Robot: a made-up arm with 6 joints.
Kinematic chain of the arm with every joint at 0, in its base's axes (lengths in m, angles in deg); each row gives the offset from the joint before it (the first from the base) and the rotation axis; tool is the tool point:
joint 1: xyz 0 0 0.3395 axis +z
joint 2: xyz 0.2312 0 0 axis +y
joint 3: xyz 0 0 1.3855 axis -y
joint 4: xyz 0 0 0.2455 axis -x
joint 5: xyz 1.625 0 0 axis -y
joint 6: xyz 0.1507 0 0 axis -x
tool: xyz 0 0 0
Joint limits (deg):
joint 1: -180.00..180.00
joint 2: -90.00..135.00
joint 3: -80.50..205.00
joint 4: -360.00..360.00
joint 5: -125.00..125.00
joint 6: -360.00..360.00
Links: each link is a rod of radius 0.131 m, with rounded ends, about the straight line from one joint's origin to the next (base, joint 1, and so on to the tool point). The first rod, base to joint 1, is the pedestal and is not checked.
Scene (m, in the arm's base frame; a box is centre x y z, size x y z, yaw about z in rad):
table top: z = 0
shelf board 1: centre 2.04 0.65 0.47 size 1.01 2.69 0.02 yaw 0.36
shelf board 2: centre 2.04 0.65 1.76 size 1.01 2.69 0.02 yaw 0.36
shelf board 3: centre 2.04 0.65 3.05 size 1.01 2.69 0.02 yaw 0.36
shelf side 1: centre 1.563 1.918 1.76 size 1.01 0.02 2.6 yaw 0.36
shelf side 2: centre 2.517 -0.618 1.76 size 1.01 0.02 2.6 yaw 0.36
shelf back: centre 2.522 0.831 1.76 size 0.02 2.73 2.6 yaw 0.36
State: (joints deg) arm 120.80 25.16 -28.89 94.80 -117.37 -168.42
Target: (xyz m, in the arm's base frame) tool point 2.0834 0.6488 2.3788
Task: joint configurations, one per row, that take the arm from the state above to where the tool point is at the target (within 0.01 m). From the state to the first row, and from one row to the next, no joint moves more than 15 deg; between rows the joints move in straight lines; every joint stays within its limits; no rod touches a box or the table.
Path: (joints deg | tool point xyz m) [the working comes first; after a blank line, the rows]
Joints at the target: 21.12 21.39 39.06 102.12 -99.52 -168.42
Straight joint move there: touches shelf board 2, shelf side 1.

1: 109.17 17.59 -31.39 92.14 -115.17 -169.54 | -0.4832 1.8049 0.6470
2: 97.55 10.03 -33.90 89.48 -112.97 -170.66 | -0.0950 1.7728 0.7931
3: 85.92 2.46 -36.40 86.82 -110.76 -171.78 | 0.2587 1.6493 0.9228
4: 74.30 -5.11 -38.90 84.16 -108.56 -172.89 | 0.5554 1.4507 1.0344
5: 61.07 -8.92 -29.74 87.40 -108.52 -171.78 | 0.8871 1.3098 1.3711
6: 47.83 -12.74 -20.58 90.63 -108.47 -170.66 | 1.1276 1.0320 1.7205
7: 34.60 -16.56 -11.43 93.87 -108.42 -169.54 | 1.2207 0.6688 2.0627
8: 21.37 -20.37 -2.27 97.11 -108.38 -168.42 | 1.1381 0.2929 2.3786
9: 21.29 -6.45 11.51 98.78 -105.42 -168.42 | 1.4504 0.4111 2.4596
10: 21.20 7.47 25.29 100.45 -102.47 -168.42 | 1.7716 0.5320 2.4597
11: 21.12 21.39 39.06 102.12 -99.52 -168.42 | 2.0832 0.6489 2.3789

